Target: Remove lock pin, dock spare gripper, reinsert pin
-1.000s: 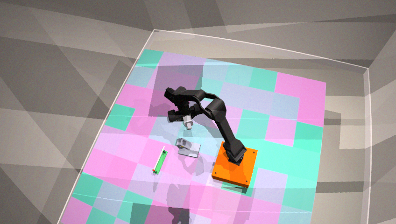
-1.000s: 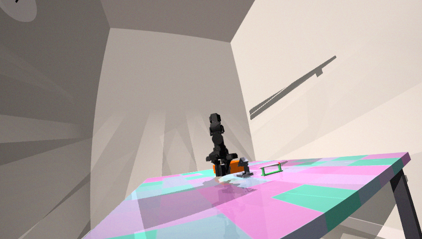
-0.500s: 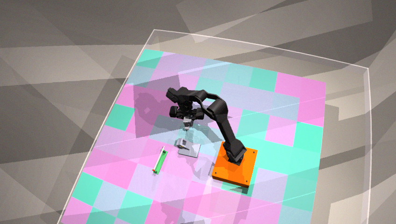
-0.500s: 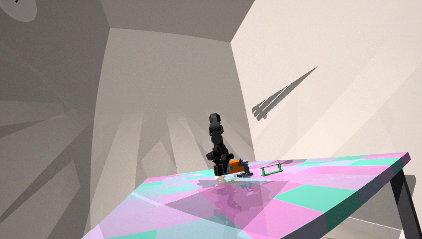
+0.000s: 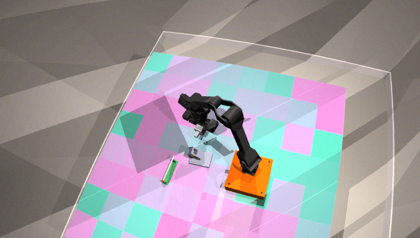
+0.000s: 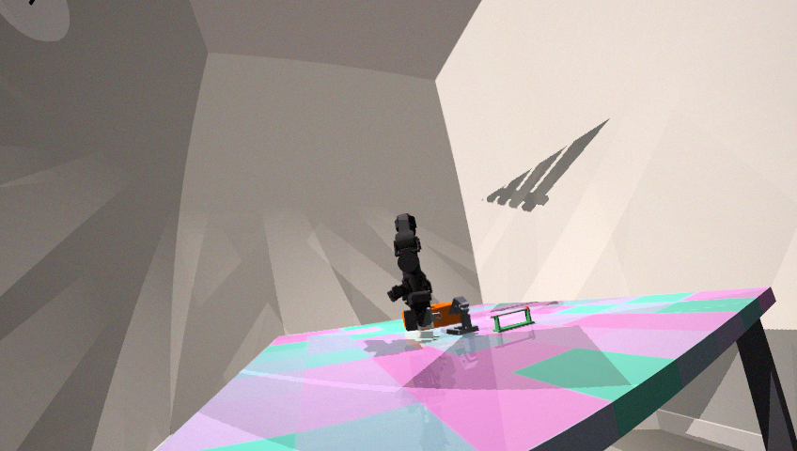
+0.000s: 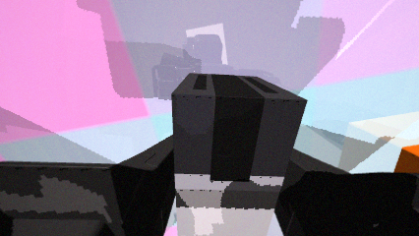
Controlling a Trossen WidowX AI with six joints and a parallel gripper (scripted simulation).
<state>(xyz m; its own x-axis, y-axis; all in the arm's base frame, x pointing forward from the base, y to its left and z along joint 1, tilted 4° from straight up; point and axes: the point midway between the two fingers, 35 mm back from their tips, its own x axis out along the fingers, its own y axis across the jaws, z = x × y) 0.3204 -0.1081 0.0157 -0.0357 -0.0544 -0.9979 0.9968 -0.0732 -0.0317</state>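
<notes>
Now: gripper tip 20 mm below the spare gripper and 10 mm to the right of it. From my gripper tip the other things lie so: grey mount: 150 mm to the left, 40 mm behind; green rack: 280 mm to the left, 60 mm ahead, 30 mm below.
</notes>
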